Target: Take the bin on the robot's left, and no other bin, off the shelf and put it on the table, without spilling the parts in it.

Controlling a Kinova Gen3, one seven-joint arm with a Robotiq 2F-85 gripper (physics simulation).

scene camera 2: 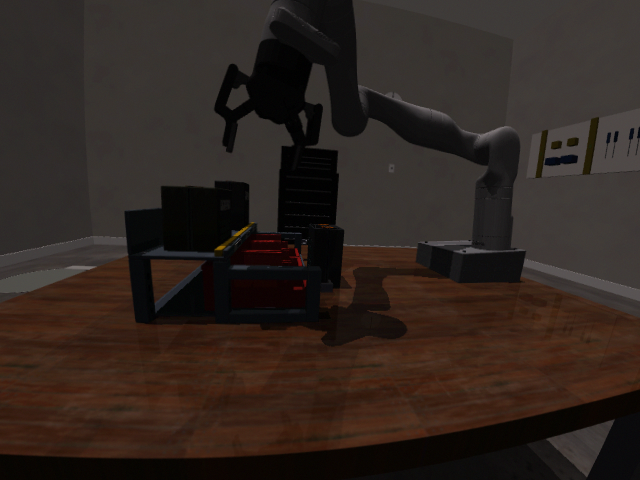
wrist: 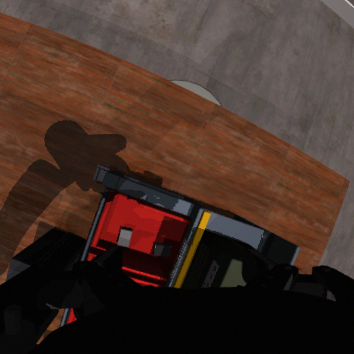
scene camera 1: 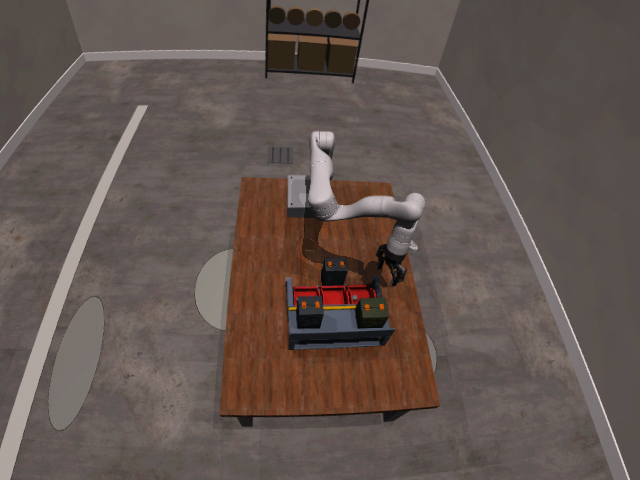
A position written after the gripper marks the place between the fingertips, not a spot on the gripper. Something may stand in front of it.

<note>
The gripper (scene camera 2: 261, 161) is open, with nothing in its grasp. A dark box (scene camera 2: 325, 242) rests on the table.
The dark box also shows in the wrist view (wrist: 64, 249). The gripper is seen too in the wrist view (wrist: 182, 262).
</note>
